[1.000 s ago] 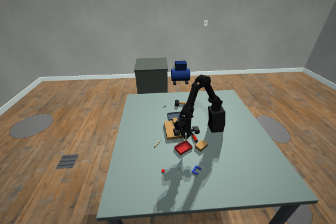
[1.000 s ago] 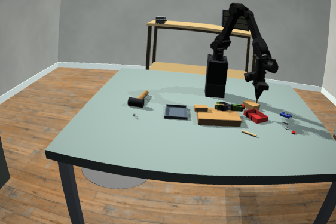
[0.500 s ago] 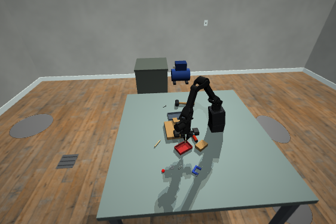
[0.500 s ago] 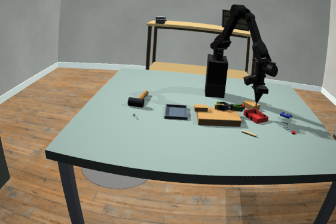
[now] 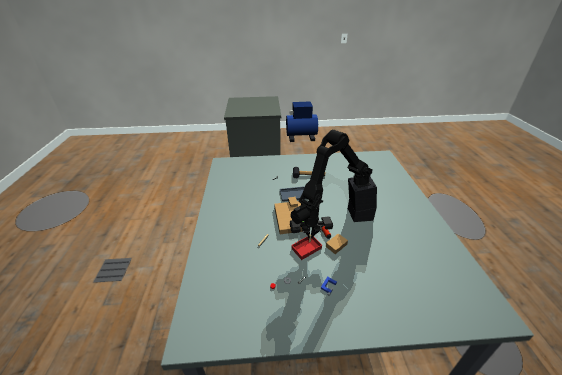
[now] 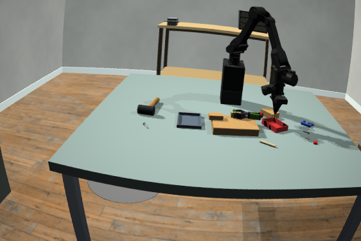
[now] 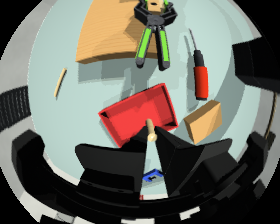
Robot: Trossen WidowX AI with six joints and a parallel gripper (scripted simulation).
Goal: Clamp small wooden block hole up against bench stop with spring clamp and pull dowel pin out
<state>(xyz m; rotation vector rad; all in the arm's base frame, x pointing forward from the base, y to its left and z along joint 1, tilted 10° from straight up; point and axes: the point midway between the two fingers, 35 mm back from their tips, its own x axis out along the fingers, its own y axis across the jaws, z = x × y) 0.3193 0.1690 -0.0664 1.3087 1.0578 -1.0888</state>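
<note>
Right now my hand is 2 cm short of the red tray, 1 cm to the right of it and 9 cm above it. Round my hand: spare wooden block 13 cm behind, 2 cm to the left, 8 cm below; then dowel pin 4 cm below; then wooden board 5 cm ahead, 20 cm to the right, 8 cm below.
</note>
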